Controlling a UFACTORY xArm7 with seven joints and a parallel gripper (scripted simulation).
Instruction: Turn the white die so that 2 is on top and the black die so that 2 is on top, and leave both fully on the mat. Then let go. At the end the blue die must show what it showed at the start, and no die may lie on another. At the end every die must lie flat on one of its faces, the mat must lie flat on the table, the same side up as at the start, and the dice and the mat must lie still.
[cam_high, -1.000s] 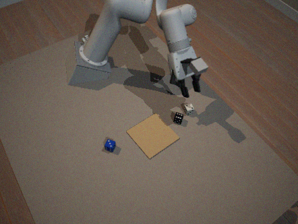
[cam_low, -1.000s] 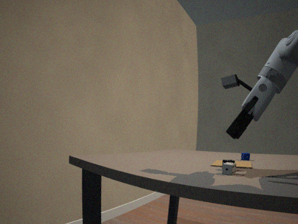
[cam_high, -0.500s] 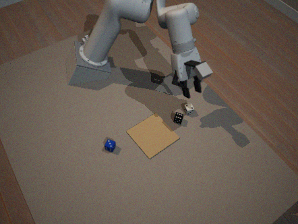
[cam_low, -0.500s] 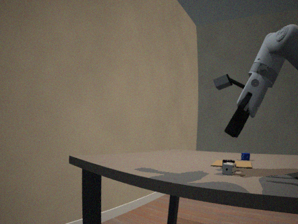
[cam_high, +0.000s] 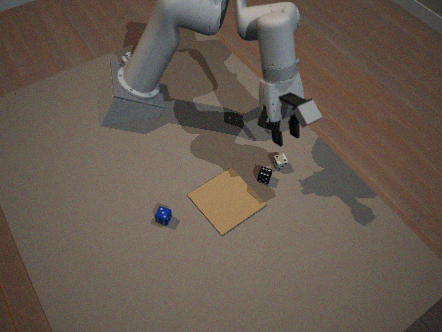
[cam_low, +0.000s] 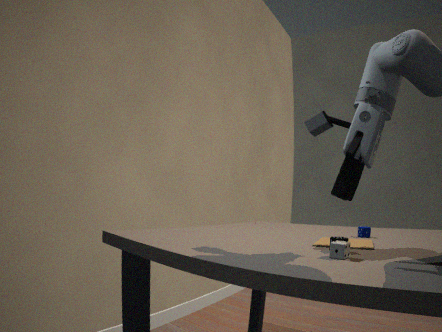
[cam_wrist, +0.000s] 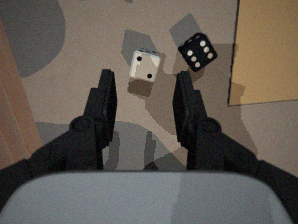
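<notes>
My gripper is now 11 cm above the white die. Also, from my hand: blue die: 33 cm to the right, 11 cm below, 5 cm behind; black die: 11 cm below, 6 cm to the right, 1 cm ahead; tan mat: 18 cm to the right, 13 cm below.
</notes>
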